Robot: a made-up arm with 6 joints. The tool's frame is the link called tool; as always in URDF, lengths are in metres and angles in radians.
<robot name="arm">
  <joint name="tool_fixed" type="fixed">
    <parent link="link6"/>
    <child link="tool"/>
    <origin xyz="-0.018 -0.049 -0.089" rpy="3.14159 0 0"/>
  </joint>
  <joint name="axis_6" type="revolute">
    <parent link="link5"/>
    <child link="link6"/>
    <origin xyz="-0.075 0.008 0.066" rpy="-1.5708 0 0"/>
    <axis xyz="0 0 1"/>
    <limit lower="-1.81" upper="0.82" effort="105" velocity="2.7"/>
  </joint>
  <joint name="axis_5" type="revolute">
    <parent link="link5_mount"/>
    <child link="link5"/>
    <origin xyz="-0.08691 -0.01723 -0.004" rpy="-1.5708 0 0.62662"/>
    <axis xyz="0 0 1"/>
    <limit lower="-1.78" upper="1.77" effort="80" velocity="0.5"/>
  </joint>
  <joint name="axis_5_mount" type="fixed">
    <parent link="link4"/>
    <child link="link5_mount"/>
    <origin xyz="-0.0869 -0.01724 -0.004" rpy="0 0 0"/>
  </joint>
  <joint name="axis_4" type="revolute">
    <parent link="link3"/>
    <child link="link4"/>
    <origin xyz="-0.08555 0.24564 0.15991" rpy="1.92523 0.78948 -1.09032"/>
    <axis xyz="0 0 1"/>
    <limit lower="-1.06" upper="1.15" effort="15" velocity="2.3"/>
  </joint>
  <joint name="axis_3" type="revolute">
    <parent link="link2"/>
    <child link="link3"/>
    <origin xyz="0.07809 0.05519 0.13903" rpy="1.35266 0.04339 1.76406"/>
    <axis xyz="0 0 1"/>
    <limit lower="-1.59" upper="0.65" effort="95" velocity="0.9"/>
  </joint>
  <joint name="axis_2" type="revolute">
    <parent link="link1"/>
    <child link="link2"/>
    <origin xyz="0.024 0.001 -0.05" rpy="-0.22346 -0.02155 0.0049"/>
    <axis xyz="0 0 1"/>
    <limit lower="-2.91" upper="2.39" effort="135" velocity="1.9"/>
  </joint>
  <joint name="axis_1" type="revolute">
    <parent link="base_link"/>
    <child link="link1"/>
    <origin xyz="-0.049 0.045 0.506" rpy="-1.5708 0 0"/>
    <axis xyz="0 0 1"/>
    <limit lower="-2.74" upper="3.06" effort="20" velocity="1.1"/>
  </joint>
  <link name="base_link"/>
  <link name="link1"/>
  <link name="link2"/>
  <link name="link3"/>
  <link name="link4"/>
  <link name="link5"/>
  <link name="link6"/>
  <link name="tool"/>
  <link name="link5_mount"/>
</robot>
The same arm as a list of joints. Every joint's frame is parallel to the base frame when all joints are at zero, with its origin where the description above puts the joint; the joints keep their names.
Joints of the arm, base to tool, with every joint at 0 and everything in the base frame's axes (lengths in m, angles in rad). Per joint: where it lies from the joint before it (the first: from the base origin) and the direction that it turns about. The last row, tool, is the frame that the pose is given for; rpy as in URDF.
axis_1: axis +y offset -0.049 0.045 0.506
axis_2: axis -0.0221 0.974909 -0.221502 offset 0.024 -0.05 -0.001
axis_3: axis 0.951313 0.187803 -0.244403 offset 0.075 0.125 -0.085
axis_4: axis +z offset 0.109 0.285 -0.011
axis_5: axis +x offset 0.074 0.161 -0.008
axis_6: axis -z offset 0.066 0.075 -0.008
tool: offset 0.049 0.018 0.089 rpy 0 0 -1.5708
Joint limits (rad, base to tool): -2.74..3.06 -2.91..2.39 -1.59..0.65 -1.06..1.15 -1.78..1.77 -1.81..0.82

